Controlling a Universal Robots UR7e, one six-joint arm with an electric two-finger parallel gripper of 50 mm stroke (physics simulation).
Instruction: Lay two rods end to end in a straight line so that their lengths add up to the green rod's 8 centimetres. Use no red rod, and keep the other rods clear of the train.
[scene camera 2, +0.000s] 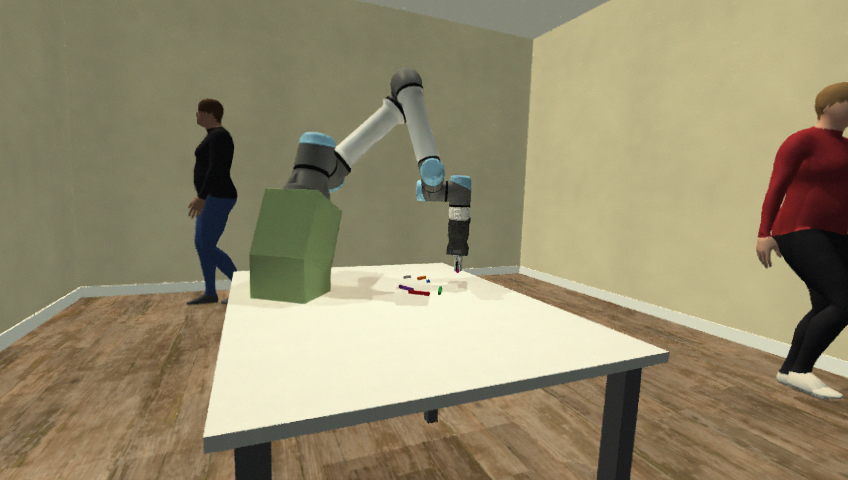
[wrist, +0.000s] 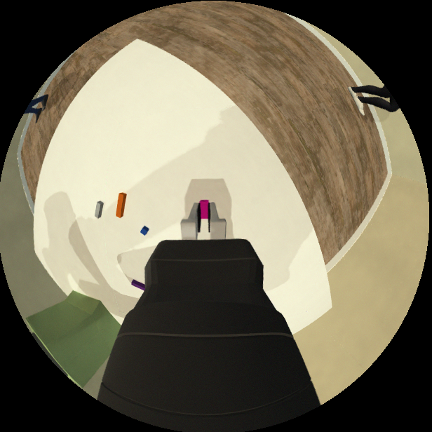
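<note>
My gripper is shut on a short magenta rod and holds it above the table, to the right of the other rods in the scene view. The green rod lies on the table near the right end of the red rod. A purple rod lies by the red rod's left end; I cannot tell if they touch. An orange rod, a grey rod and a small blue piece lie apart from each other farther back.
A green block-shaped pedestal stands under the arm at the table's left. The white table has its edge close to the gripper's right side. Two people stand beyond the table, left and right.
</note>
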